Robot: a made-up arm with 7 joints.
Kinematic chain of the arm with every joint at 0, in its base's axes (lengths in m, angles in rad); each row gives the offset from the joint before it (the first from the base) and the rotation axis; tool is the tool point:
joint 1: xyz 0 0 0.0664 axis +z
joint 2: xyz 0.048 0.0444 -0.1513 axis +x
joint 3: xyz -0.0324 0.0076 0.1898 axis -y
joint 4: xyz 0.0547 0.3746 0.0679 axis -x
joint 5: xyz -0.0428 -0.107 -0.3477 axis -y
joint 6: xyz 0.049 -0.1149 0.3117 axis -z
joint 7: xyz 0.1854 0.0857 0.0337 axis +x
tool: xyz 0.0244 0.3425 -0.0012
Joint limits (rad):
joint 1: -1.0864..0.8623
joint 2: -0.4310..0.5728
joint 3: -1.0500..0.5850
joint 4: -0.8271..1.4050
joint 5: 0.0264..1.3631
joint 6: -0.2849..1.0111
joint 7: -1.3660..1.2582
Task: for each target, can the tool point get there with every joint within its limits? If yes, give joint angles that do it. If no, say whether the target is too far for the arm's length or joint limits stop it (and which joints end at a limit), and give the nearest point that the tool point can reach.
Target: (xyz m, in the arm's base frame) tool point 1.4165 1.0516 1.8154
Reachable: no: too far | nearest point 0.5661 0.4203 0.6451 | short by 1.578 m
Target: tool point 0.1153 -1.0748 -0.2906
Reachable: no: joint limits stop it (at a limit: joint 1, joint 2, joint 4, joint 5, joint 6, joint 7) | nearest point 0.1907 -0.4168 0.0308 | short by 0.736 m
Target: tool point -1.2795 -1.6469 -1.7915
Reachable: no: too far | nearest point -0.6046 -0.1560 -0.3476 | short by 2.182 m
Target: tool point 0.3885 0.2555 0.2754
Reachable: yes | joints -0.5393 -0.1307 0.1453 -0.3393 0.6890 0.6353 -0.3088
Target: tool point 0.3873 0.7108 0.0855
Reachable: yes | joints -0.5799 -0.2669 -0.2662 1.1363 0.6524 0.1168 0.8778
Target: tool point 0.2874 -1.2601 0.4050
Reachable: no: joint limits stop it (at a limit: joint 1, joint 2, joint 5, joint 6, joint 7) | nearest point 0.2727 -0.4868 0.3447 | short by 0.776 m
